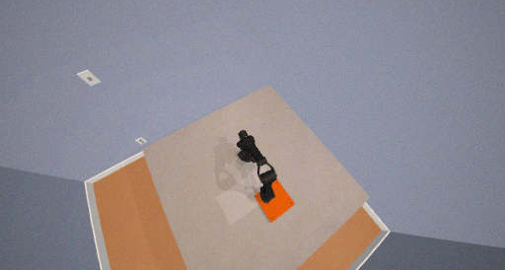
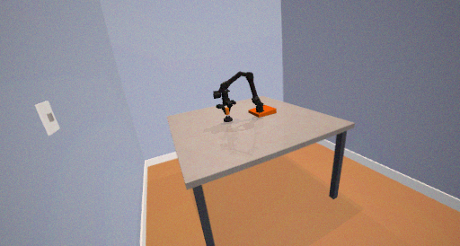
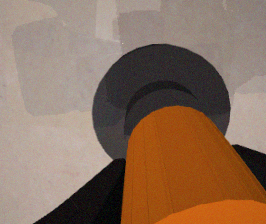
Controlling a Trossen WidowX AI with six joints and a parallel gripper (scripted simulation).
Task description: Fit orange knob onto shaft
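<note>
Now: the dark round pedestal 40 mm below my gripper tip. Round my gripper tip: orange knob (30 mm above).
</note>
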